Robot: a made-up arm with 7 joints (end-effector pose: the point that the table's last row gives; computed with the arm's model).
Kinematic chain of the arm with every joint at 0, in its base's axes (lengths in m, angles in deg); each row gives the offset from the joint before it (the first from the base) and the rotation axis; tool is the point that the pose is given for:
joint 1: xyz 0 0 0.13 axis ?
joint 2: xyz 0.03 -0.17 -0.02 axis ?
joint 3: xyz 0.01 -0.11 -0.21 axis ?
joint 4: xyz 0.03 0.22 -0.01 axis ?
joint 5: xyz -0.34 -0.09 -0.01 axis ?
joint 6: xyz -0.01 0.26 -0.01 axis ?
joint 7: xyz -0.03 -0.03 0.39 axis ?
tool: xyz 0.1 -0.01 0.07
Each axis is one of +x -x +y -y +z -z.
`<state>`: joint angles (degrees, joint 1 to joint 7).
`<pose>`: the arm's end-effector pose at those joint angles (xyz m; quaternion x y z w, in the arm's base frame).
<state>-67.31 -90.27 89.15 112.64 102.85 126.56 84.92</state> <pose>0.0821 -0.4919 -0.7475 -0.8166 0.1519 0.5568 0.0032</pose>
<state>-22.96 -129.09 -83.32 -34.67 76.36 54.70 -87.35</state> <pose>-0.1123 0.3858 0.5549 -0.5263 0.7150 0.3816 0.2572</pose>
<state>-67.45 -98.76 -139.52 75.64 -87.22 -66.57 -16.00</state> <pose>-0.5182 0.5537 0.2146 -0.1800 -0.0740 0.2819 0.9395</pose>
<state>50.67 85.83 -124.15 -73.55 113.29 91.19 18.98</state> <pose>-0.5456 -0.4335 -0.2725 -0.3224 -0.8715 0.3329 0.1602</pose>
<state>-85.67 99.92 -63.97 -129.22 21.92 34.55 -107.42</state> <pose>-0.0243 -0.1466 0.1239 0.4387 0.3308 -0.2271 0.8041</pose>
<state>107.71 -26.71 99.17 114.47 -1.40 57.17 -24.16</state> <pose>-0.0175 -0.5104 0.7869 0.1067 0.3255 0.2775 0.8976</pose>
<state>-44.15 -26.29 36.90 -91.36 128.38 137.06 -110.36</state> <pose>-0.5303 -0.3848 0.0189 -0.8926 -0.2324 0.0918 0.3752</pose>
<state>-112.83 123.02 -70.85 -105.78 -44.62 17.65 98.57</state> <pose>-0.1542 0.2217 0.1868 0.4114 0.7415 0.5278 0.0481</pose>
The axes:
joint 1: -y
joint 2: -x
joint 3: +x
joint 4: -z
joint 5: +y
joint 6: -x
joint 7: -y

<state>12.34 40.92 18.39 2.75 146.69 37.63 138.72</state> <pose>0.1790 0.0877 -0.3763 0.0504 -0.0138 0.1641 0.9851</pose>
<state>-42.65 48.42 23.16 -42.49 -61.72 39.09 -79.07</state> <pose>-0.4001 -0.2493 0.5096 -0.3338 0.4286 0.1547 0.8252</pose>
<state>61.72 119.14 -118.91 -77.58 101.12 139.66 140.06</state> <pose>-0.1121 -0.3272 -0.3848 0.3062 0.2761 -0.5017 0.7605</pose>
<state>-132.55 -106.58 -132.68 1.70 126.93 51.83 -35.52</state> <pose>-0.3628 0.5630 0.5941 0.0349 -0.4445 -0.3304 0.8319</pose>
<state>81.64 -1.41 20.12 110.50 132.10 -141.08 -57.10</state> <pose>-0.1395 0.4222 0.4242 -0.6990 -0.1249 -0.1026 0.6967</pose>
